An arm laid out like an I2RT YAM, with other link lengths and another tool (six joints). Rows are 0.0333 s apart.
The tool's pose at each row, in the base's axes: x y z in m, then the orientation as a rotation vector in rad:
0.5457 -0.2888 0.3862 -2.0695 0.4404 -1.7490
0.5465 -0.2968 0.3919 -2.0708 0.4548 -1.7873
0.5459 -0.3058 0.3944 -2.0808 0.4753 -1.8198
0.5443 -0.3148 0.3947 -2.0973 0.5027 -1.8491
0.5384 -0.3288 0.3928 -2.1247 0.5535 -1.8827
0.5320 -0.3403 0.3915 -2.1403 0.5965 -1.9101
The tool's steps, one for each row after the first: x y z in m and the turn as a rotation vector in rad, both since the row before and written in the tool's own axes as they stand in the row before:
0.0089 0.0042 -0.0008 -0.0204 0.0254 -0.0132
0.0063 0.0067 -0.0015 -0.0275 0.0195 -0.0126
0.0042 0.0079 -0.0019 -0.0343 0.0162 -0.0120
0.0039 0.0137 -0.0055 -0.0553 0.0181 -0.0113
0.0033 0.0116 -0.0054 -0.0420 0.0170 -0.0056

